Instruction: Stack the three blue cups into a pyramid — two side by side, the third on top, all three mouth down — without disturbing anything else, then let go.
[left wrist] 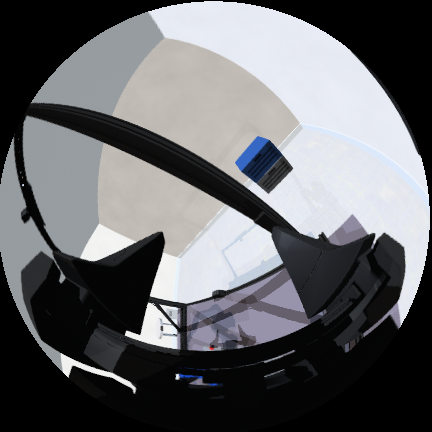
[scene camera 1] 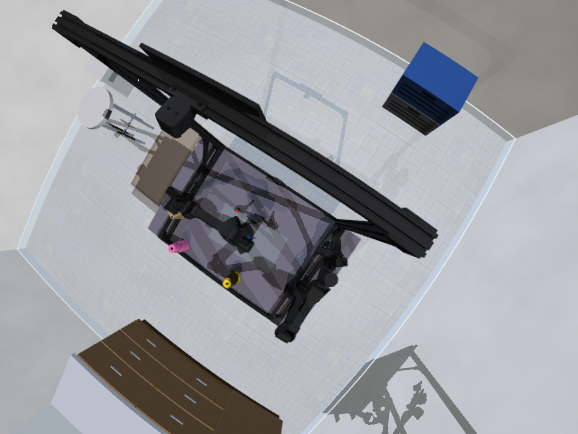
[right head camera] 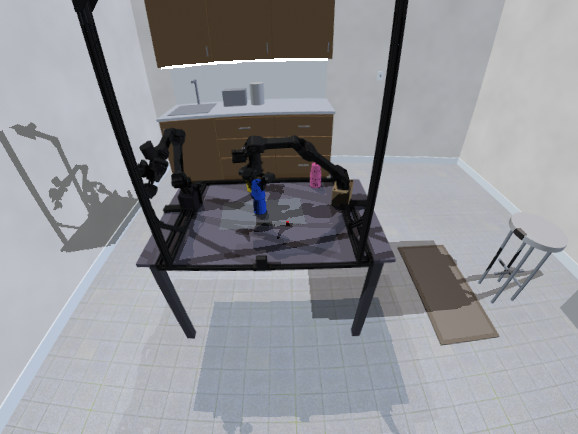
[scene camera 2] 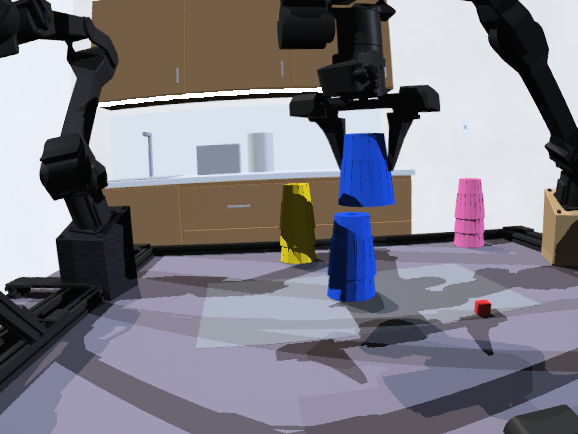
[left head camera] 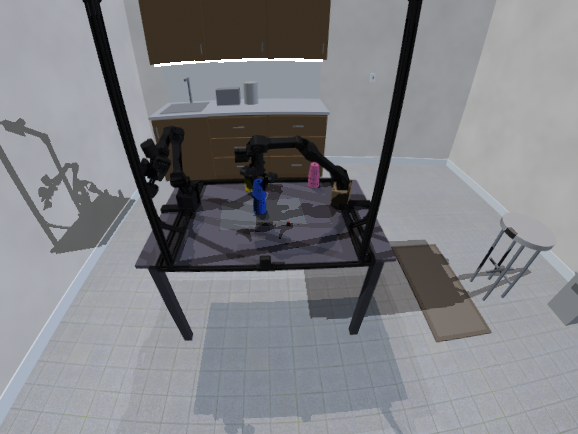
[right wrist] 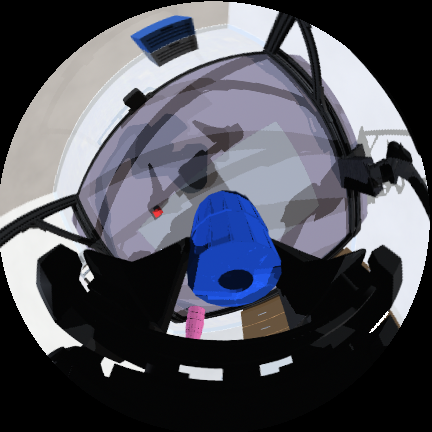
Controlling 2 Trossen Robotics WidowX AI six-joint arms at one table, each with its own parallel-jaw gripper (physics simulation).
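Pixels of known places: left gripper, fingertip midpoint: (left wrist: 219, 234) (scene camera 1: 336, 236) (right head camera: 153, 190) (left head camera: 155, 189); right gripper, fingertip midpoint: (right head camera: 258, 188) (scene camera 2: 366, 170) (left head camera: 259, 188) (right wrist: 228, 242); left arm's base, origin of the base link: (scene camera 1: 295, 292) (right head camera: 187, 190) (scene camera 2: 92, 222) (left head camera: 186, 189) (right wrist: 373, 174); right arm's base, origin of the base link: (scene camera 1: 174, 208) (right head camera: 343, 185) (scene camera 2: 573, 201) (left head camera: 342, 185).
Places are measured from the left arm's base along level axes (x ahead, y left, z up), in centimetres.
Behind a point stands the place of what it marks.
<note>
My right gripper (scene camera 2: 366, 168) {x 43.5, y 2.9, z 6.6 cm} (right wrist: 228, 242) {x 43.5, y 2.9, z 6.6 cm} is shut on one blue cup (scene camera 2: 367, 187) {x 44.0, y -0.6, z 4.7 cm} (right wrist: 235, 295) {x 43.6, y 3.8, z 11.3 cm} (left head camera: 258, 187) {x 44.4, y 0.0, z 9.1 cm}, held upright and mouth down. That cup hangs a little above the top of a blue cup stack (scene camera 2: 352, 255) {x 41.1, y 5.9, z -5.1 cm} (left head camera: 260, 206) {x 42.2, y 6.1, z -6.5 cm} (right head camera: 260, 206) {x 42.3, y 6.1, z -6.5 cm}, with a gap between them in scene camera 2. The stack stands mouth down on the table and looks like two nested cups. In scene camera 1 the right arm hides most of the blue cups. My left gripper (left wrist: 219, 234) {x 16.0, y -35.8, z 23.7 cm} (left head camera: 149, 179) is open and empty, raised beside the table's left side in the head views.
A yellow cup stack (scene camera 2: 297, 225) {x 27.5, y 25.5, z -4.3 cm} (scene camera 1: 231, 280) {x 26.6, y 26.1, z 1.7 cm} stands behind the blue ones. A pink cup stack (scene camera 2: 469, 212) {x 62.2, y 42.4, z -3.8 cm} (left head camera: 313, 176) {x 63.1, y 42.5, z -3.4 cm} stands at the back right. A small red cube (scene camera 2: 482, 308) {x 58.9, y 1.3, z -10.7 cm} (right wrist: 157, 212) {x 58.7, y 2.2, z -10.2 cm} lies to the right of the blue stack. Black frame posts stand around the table.
</note>
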